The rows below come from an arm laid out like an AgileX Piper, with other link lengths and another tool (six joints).
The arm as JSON. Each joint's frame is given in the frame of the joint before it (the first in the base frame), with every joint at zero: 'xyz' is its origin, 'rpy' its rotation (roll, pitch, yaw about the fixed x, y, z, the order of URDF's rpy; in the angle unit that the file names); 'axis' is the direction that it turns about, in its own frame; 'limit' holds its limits. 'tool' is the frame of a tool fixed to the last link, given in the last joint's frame.
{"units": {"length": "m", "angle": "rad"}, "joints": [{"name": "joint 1", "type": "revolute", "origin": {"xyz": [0.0, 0.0, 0.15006], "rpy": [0.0, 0.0, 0.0]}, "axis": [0.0, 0.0, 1.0], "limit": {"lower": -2.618, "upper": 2.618}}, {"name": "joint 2", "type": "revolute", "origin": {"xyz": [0.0, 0.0, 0.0], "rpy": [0.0, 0.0, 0.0]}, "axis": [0.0, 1.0, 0.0], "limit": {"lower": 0.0, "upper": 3.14}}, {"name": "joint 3", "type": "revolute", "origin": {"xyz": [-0.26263, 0.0, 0.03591], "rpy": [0.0, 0.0, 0.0]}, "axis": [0.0, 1.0, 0.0], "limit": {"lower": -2.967, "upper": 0.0}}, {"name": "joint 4", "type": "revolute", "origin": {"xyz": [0.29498, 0.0, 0.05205], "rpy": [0.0, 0.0, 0.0]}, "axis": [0.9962, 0.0, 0.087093], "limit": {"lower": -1.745, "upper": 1.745}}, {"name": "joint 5", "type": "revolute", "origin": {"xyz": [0.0, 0.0, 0.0], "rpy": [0.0, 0.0, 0.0]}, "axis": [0.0, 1.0, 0.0], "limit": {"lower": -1.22, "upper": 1.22}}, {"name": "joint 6", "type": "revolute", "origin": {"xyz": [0.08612, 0.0, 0.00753], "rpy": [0.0, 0.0, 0.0]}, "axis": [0.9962, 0.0, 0.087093], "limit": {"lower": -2.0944, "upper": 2.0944}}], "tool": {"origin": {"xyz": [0.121, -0.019, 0.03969], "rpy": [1.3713, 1.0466, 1.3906]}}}
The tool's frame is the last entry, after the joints.
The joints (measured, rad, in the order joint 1, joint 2, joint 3, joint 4, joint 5, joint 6), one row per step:
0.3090 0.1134 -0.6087 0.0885 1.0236 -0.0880
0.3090 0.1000 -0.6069 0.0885 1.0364 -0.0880
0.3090 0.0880 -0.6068 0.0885 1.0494 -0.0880
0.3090 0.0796 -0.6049 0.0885 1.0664 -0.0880
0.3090 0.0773 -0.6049 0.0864 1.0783 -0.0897
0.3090 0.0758 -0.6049 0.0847 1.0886 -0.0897
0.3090 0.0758 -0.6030 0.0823 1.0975 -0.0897
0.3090 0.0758 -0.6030 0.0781 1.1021 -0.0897
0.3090 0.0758 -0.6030 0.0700 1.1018 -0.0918
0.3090 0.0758 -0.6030 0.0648 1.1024 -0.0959
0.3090 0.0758 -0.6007 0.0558 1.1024 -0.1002
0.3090 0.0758 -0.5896 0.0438 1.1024 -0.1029
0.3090 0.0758 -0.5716 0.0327 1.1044 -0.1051
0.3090 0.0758 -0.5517 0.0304 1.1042 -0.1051
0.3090 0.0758 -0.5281 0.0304 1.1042 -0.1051
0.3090 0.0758 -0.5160 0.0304 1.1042 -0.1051
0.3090 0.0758 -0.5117 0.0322 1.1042 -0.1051
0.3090 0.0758 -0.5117 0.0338 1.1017 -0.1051
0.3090 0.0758 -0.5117 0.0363 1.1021 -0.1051
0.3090 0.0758 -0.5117 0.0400 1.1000 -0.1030
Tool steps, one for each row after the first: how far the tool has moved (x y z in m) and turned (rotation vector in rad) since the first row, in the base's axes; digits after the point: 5 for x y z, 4 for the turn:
-0.00300 -0.00080 -0.00097 -0.0009 0.0009 0.0009
-0.00595 -0.00158 -0.00153 -0.0019 0.0017 0.0019
-0.00830 -0.00213 -0.00433 -0.0059 0.0114 0.0031
-0.00939 -0.00266 -0.00630 -0.0124 0.0192 0.0035
-0.01026 -0.00313 -0.00811 -0.0168 0.0270 0.0032
-0.01053 -0.00356 -0.01071 -0.0224 0.0365 0.0025
-0.01064 -0.00431 -0.01162 -0.0272 0.0398 0.0003
-0.01021 -0.00560 -0.01151 -0.0350 0.0369 -0.0036
-0.01000 -0.00635 -0.01154 -0.0426 0.0348 -0.0048
-0.00930 -0.00764 -0.01242 -0.0538 0.0335 -0.0082
-0.00747 -0.00916 -0.01709 -0.0687 0.0403 -0.0139
-0.00518 -0.01038 -0.02514 -0.0855 0.0559 -0.0187
-0.00309 -0.01014 -0.03371 -0.0934 0.0741 -0.0194
-0.00098 -0.00947 -0.04400 -0.1008 0.0965 -0.0186
0.00002 -0.00915 -0.04930 -0.1046 0.1080 -0.0182
0.00027 -0.00874 -0.05120 -0.1045 0.1125 -0.0171
0.00041 -0.00841 -0.05073 -0.1024 0.1105 -0.0163
0.00025 -0.00800 -0.05083 -0.1006 0.1115 -0.0149
0.00026 -0.00740 -0.05048 -0.0952 0.1111 -0.0140

